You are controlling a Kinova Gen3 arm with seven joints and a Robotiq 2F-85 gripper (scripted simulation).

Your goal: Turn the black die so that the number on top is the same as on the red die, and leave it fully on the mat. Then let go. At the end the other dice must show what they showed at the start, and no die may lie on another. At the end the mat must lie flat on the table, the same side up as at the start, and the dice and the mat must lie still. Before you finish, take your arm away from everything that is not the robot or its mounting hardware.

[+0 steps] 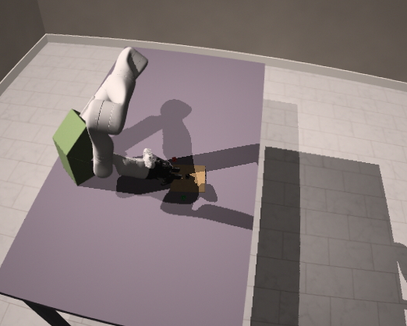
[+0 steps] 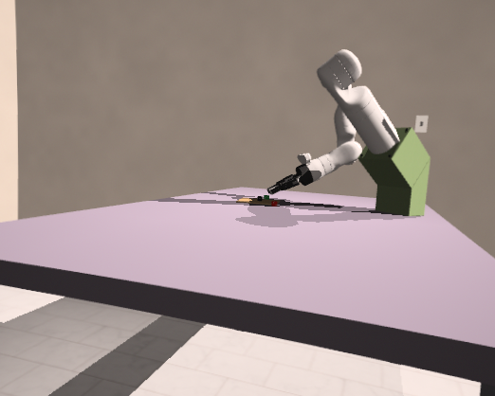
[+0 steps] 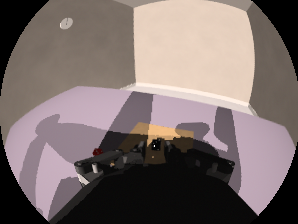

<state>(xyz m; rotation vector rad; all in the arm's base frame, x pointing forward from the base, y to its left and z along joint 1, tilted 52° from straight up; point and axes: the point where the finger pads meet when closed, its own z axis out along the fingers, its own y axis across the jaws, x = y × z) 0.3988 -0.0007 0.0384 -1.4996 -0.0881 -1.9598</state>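
Right now my hand is 4 cm short of the black die, 3 cm to the right of it and 3 cm above it. Round my hand: tan mat: 4 cm ahead, 3 cm to the left, 4 cm below; then green die: 6 cm ahead, 8 cm to the right, 4 cm below; then red die: 5 cm behind, 9 cm to the left, 4 cm below.
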